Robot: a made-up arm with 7 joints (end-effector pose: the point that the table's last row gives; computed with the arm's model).
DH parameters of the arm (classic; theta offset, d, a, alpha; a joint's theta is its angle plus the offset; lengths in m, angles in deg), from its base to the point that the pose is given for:
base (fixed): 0 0.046 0 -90
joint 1: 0 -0.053 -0.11 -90
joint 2: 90 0.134 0.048 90
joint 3: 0 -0.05 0.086 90
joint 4: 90 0.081 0.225 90
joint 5: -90 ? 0.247 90
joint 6: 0 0.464 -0.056 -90
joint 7: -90 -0.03 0.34 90
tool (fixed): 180 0.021 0 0
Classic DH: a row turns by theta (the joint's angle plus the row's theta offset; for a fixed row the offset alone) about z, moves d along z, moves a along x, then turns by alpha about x.
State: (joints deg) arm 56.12 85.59 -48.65 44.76 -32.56 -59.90 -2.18
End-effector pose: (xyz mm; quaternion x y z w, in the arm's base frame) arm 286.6 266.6 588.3 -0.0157 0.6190 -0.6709 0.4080
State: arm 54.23 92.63 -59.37 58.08 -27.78 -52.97 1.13
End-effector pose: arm 331.7 197.8 551.5 -0.0289 0.7080 -0.6029 0.3666
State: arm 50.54 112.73 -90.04 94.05 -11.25 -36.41 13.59
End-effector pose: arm 319.7 -87.5 523.8 0.1318 0.8209 -0.4702 0.2960
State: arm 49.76 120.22 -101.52 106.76 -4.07 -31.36 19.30
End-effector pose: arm 242.6 -168.1 549.8 0.2343 0.7940 -0.4752 0.2980
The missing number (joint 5, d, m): 0.087
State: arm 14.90 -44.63 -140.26 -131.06 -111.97 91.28 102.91
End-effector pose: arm -723.5 -153.1 -386.3 -0.5680 -0.6108 0.2822 0.4741
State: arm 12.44 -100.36 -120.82 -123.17 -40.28 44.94 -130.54
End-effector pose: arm -330.2 -26.6 42.2 0.1944 0.5879 -0.0806 0.7811
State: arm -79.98 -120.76 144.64 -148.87 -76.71 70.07 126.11
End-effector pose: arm 249.7 122.8 278.5 -0.2546 0.2259 0.1309 0.9311
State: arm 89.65 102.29 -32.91 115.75 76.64 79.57 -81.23
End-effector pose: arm -544.1 449.1 290.2 -0.4901 0.7654 -0.1842 0.3742
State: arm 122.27 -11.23 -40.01 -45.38 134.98 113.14 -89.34
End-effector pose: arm -161.5 -290.3 -661.2 -0.5349 -0.0213 -0.5189 0.6664
